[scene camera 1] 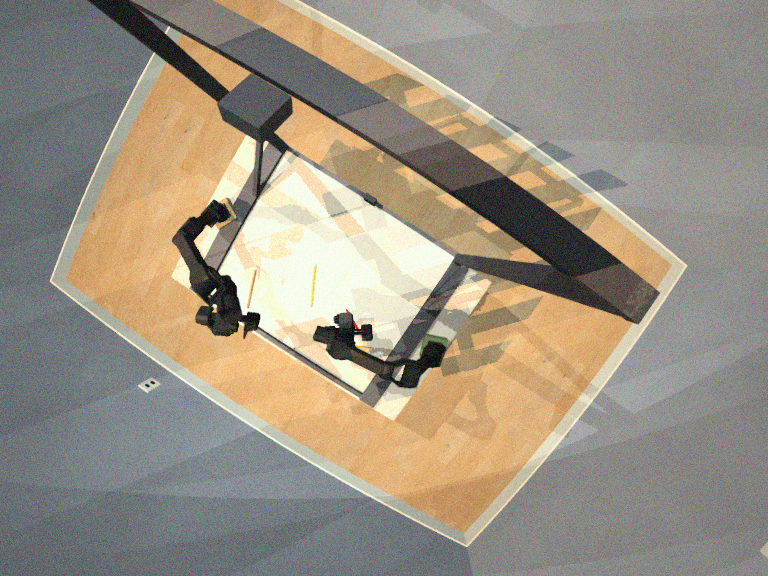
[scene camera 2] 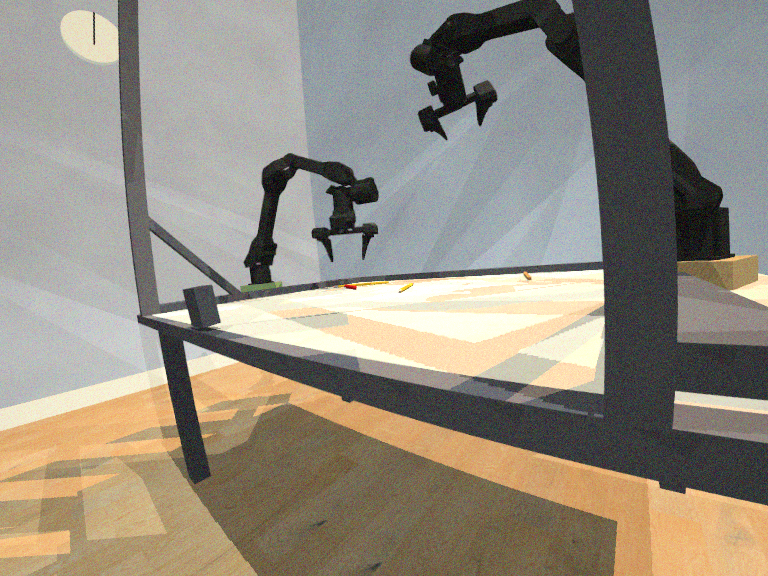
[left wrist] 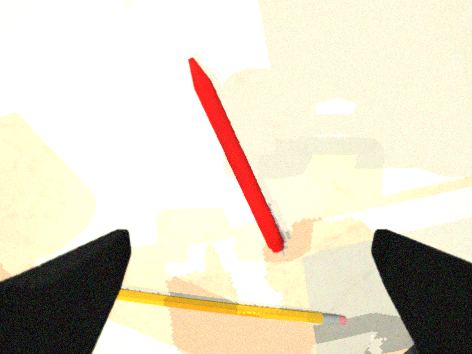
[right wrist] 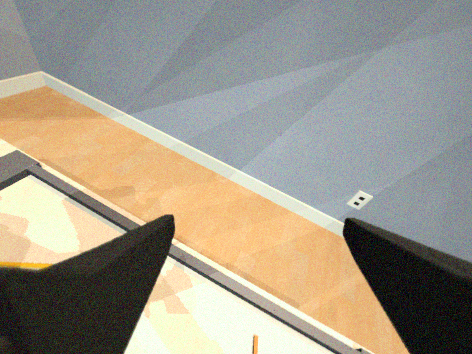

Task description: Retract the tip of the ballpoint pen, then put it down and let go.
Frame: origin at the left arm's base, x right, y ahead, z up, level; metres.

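Where they show: left gripper, fingertip midpoint: (scene camera 2: 347, 260) (left wrist: 252, 241); right gripper, fingertip midpoint: (scene camera 1: 230, 336) (scene camera 2: 463, 132) (right wrist: 258, 224); left arm's base, origin of the base link: (scene camera 1: 434, 349) (scene camera 2: 261, 283); right arm's base, origin of the base link: (scene camera 1: 221, 213) (scene camera 2: 695, 259).
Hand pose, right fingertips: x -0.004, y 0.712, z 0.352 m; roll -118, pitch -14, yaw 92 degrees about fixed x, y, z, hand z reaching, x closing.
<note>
Each offset is from my right fingertips to the centre of the thing. Level surfaces: height alone.
The red ballpoint pen @[dy -0.355, dx +0.037, dz -0.386 m] (scene camera 1: 355, 324) (scene camera 2: 351, 287) (left wrist: 235, 150) lies on the table top @[dz -0.391 m] (scene camera 1: 279, 229). In the left wrist view its tapered end points up and slightly left, and its blunt end lies a little above the level of the fingertips, between them; I cannot make out a separate writing tip. My left gripper (scene camera 2: 348, 259) (left wrist: 252, 241) is open and empty, pointing down above the table over the pen's area. In scene camera 1 it partly hides the pen. My right gripper (scene camera 2: 462, 130) (right wrist: 258, 224) is open and empty, high above the table's edge.
A yellow pencil @[dy -0.369, dx -0.069, dz -0.387 m] (scene camera 2: 372, 283) (left wrist: 225, 307) lies near the pen's blunt end. Another yellow pencil @[dy -0.154, dx +0.157, dz -0.387 m] (scene camera 1: 313, 285) (scene camera 2: 406, 287) lies farther off, and an orange pencil @[dy +0.117, dx +0.080, dz -0.387 m] (scene camera 1: 251, 288) (scene camera 2: 527, 275) (right wrist: 255, 345) lies near the right arm. Dark frame posts (scene camera 2: 629, 217) rise from the table.
</note>
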